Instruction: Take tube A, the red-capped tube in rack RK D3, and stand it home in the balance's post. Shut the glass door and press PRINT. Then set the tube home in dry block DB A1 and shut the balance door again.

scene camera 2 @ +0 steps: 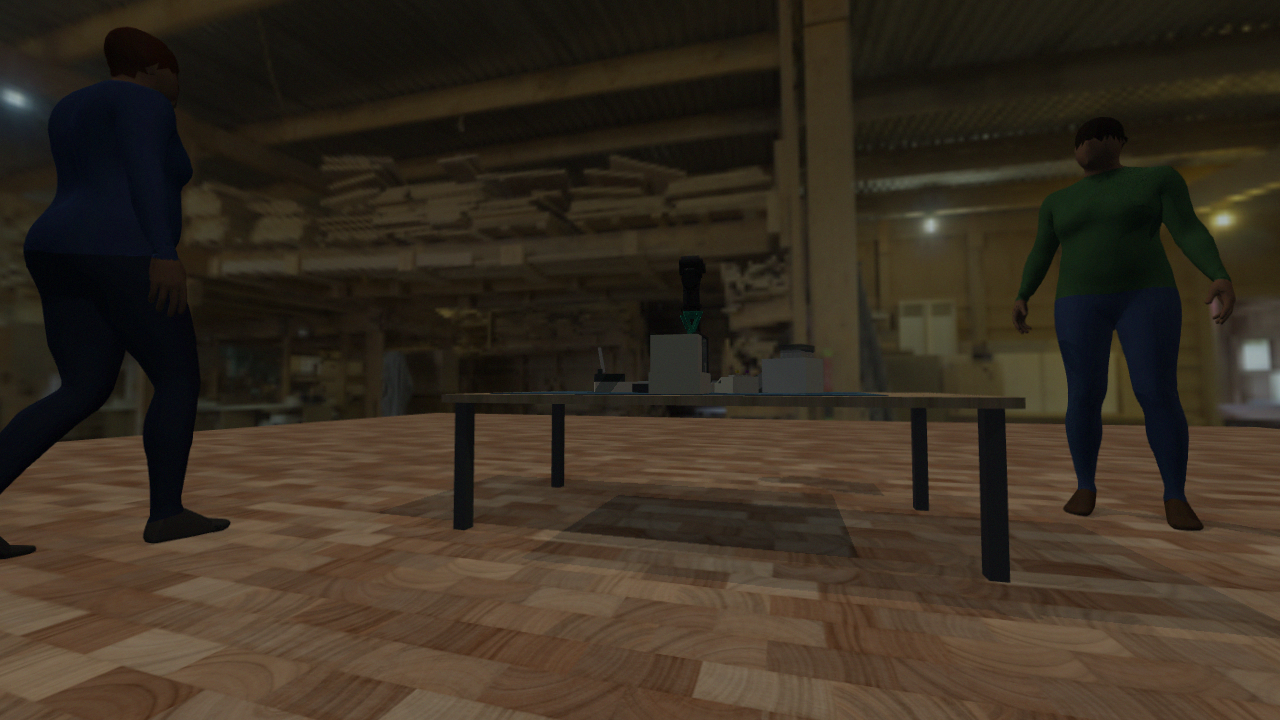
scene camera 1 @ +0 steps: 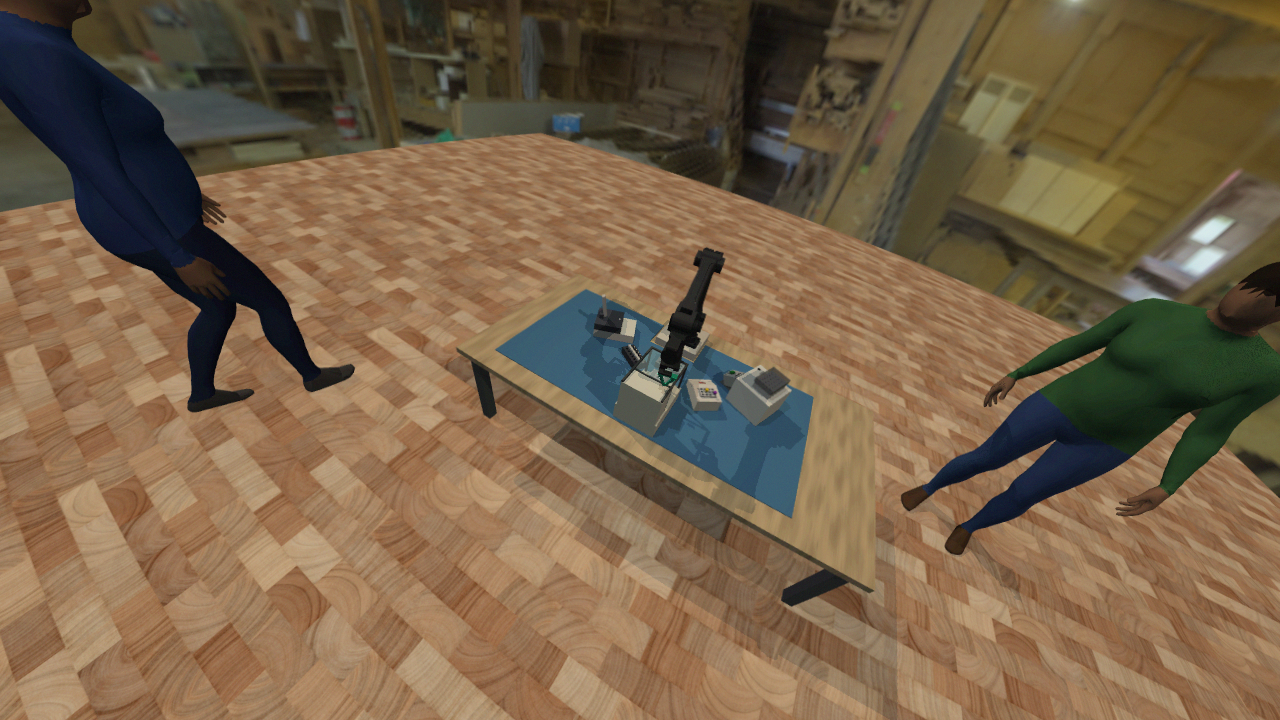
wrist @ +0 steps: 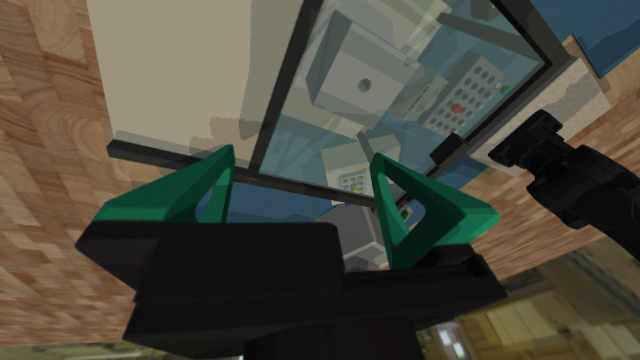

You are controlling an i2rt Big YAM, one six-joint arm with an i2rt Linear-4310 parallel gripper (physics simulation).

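Frame: origin at the arm's base, x right, y ahead, z up, level; millimetres.
Seen in the pictures: gripper, fingertip midpoint: (scene camera 2: 691, 333) (scene camera 1: 666, 376) (wrist: 307, 156); arm's base, link origin: (scene camera 1: 686, 340) (wrist: 520, 139).
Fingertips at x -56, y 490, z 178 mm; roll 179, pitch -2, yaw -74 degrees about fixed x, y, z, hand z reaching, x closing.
Note:
Offsets run from my fingertips to a thing's top centre. "pt": to the spot under its first point. Level surfaces: height alone.
My gripper (scene camera 1: 669, 370) (scene camera 2: 691, 322) (wrist: 307, 156) is open and empty, its green fingers above the balance {dx +39, dy -49, dz +6 mm} (scene camera 1: 642, 401) (scene camera 2: 674, 362) (wrist: 175, 65). In the wrist view, a grey block with a round hole (wrist: 345, 97) shows through the balance's dark-framed glass. A black handle {pt dx +40, dy -99, dz +1 mm} (wrist: 448, 149) sits at the frame's edge; whether the door is open or shut I cannot tell. Also through the glass, the red-capped tube (wrist: 456, 108) stands in a grey rack (wrist: 472, 60) of holes. A pale unit with a small hole grid and a yellow cap (wrist: 334, 159), seemingly the dry block, lies beyond.
A white machine with a dark top {dx -319, dy -330, dz -27 mm} (scene camera 1: 757, 395) (scene camera 2: 792, 374) stands to the right on the blue mat {dz -217 mm} (scene camera 1: 554, 340). A dark device on a pale base {pt dx +410, dy -307, dz -137 mm} (scene camera 1: 610, 322) stands to the left. Two people stand beside the table (scene camera 1: 841, 447), one in blue (scene camera 1: 125, 152), one in green (scene camera 1: 1127, 367).

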